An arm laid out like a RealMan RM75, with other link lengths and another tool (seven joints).
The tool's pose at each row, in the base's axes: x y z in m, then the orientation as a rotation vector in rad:
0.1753, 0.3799, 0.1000, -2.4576, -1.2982, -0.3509
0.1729, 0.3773, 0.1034, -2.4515, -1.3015, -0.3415
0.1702, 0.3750, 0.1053, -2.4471, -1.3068, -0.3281
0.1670, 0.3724, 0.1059, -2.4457, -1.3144, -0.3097
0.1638, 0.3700, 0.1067, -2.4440, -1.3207, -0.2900
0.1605, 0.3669, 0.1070, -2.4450, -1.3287, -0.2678
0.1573, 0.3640, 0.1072, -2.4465, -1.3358, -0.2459
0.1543, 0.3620, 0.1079, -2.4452, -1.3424, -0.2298
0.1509, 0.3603, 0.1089, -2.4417, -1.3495, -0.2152
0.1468, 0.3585, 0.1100, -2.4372, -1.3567, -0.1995
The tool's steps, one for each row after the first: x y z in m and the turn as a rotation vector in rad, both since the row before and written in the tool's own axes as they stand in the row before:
-0.0020, -0.0012, -0.0043, 0.0079, -0.0036, -0.0023
-0.0025, -0.0014, -0.0028, 0.0076, -0.0072, -0.0027
-0.0035, -0.0014, -0.0017, 0.0066, -0.0121, -0.0029
-0.0033, -0.0016, -0.0018, 0.0076, -0.0124, -0.0019
-0.0041, -0.0013, -0.0015, 0.0059, -0.0155, -0.0020
-0.0039, -0.0013, -0.0013, 0.0054, -0.0154, -0.0014
-0.0030, -0.0017, -0.0014, 0.0054, -0.0108, -0.0025
-0.0029, -0.0022, -0.0015, 0.0063, -0.0092, -0.0037
-0.0033, -0.0028, -0.0016, 0.0074, -0.0095, -0.0039

